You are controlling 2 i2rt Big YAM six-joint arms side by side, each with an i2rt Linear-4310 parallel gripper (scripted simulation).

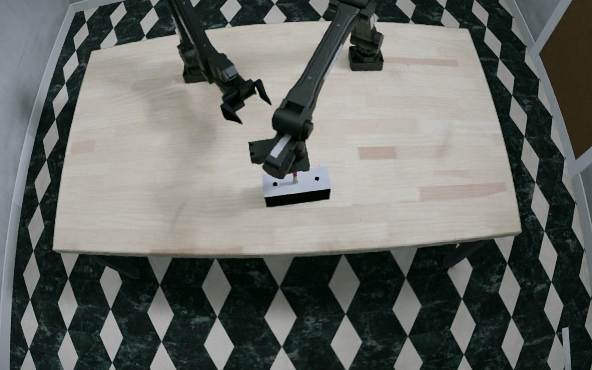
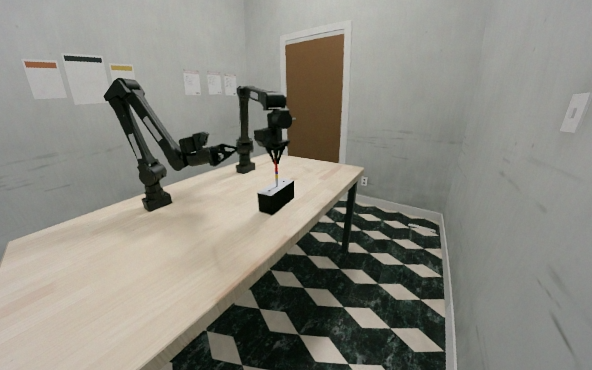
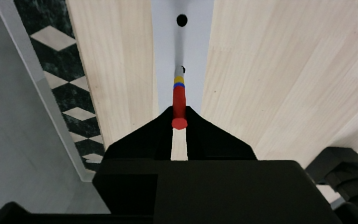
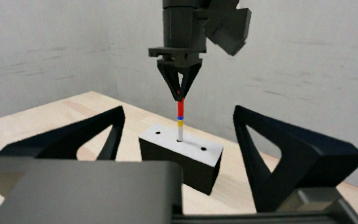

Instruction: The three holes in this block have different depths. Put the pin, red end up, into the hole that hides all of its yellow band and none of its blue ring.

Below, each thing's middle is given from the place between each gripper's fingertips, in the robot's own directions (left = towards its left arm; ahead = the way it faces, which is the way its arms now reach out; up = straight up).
Now: left hand 40 mm above the pin (image 3: 179, 120). The rest, counted from my left hand: block (image 1: 314, 185) (150 mm below).
My right gripper (image 1: 256, 113) is now 150 mm short of the pin, 100 mm to the right of it and 90 mm above it. Also, from my right hand: block 200 mm below, 150 mm ahead, 100 mm to the left.
